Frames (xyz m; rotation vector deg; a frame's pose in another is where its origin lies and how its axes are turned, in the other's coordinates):
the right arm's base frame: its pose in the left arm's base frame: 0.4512 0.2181 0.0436 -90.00 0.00 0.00
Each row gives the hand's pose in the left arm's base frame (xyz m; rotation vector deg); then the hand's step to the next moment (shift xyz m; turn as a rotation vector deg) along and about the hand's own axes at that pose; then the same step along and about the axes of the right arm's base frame.
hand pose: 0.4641 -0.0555 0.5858 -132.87 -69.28 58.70
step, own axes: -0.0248 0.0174 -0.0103 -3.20 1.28 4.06
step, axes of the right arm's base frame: 0.0080 -0.0081 -0.0299 -3.44 2.10 -3.49
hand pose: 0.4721 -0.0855 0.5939 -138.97 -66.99 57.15
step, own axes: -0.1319 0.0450 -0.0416 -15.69 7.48 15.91
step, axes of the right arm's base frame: -0.0030 -0.0693 -0.1279 -13.40 7.99 -17.66
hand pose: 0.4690 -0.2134 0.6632 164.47 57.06 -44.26
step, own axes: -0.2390 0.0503 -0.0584 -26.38 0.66 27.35
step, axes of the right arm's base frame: -0.1062 -0.1521 -0.1693 -29.75 12.17 -20.28
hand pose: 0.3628 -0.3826 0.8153 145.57 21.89 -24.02
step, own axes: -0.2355 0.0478 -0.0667 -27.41 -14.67 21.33
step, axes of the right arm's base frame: -0.1836 -0.1624 -0.0461 -34.73 13.91 -4.64
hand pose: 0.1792 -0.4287 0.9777 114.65 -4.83 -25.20
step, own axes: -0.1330 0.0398 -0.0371 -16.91 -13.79 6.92
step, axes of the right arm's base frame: -0.1058 -0.0854 0.0465 -19.92 10.29 4.64
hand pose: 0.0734 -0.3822 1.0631 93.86 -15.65 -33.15
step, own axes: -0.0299 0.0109 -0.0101 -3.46 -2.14 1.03
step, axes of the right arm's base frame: -0.0183 -0.0175 0.0217 -3.77 1.42 1.17
